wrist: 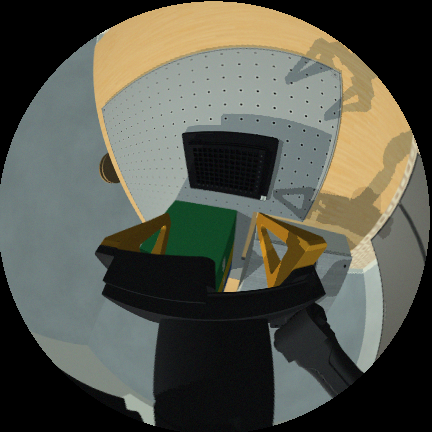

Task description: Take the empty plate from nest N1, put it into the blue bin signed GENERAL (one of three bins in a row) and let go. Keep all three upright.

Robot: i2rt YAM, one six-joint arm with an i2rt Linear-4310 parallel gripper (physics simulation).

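Places are measured from the arm's base along level axes (x left, y ahead, z down), in metres.
Pixels of known places: gripper, between the fingertips: [213, 217].
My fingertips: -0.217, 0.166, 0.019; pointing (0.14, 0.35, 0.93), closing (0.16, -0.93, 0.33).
Observation:
Ahead of a thing's pixels: the offset from my fingertips to its top centre, as dx, dy, dz. "spot": to the spot under its first point. Level surfaces: height alone.
A black rectangular piece with a grid of small wells @[spot: -0.010, +0.012, +0.114] [227, 165] lies flat on the perforated grey board @[dz +0.130] [150, 100], at the middle of the wrist view. No nest label is readable, so I cannot tell whether it is the plate in N1. My gripper [213, 217] is open with its orange fingers wide apart, and no object is held between them. The green bin @[+0.156, +0.095, -0.050] [200, 227] stands upright, partly behind the left finger and the gripper body. Thin strips of yellow and blue show along its lower right side; the blue bin is mostly hidden, and the GENERAL sign does not show.
A grey metal base plate [335, 245] lies at the right, partly behind the right finger. A round dark object [110, 168] is beyond the left edge of the wooden table [220, 25]. A dark arm part [320, 345] is at the lower right. Arm shadows fall on the table at the right.

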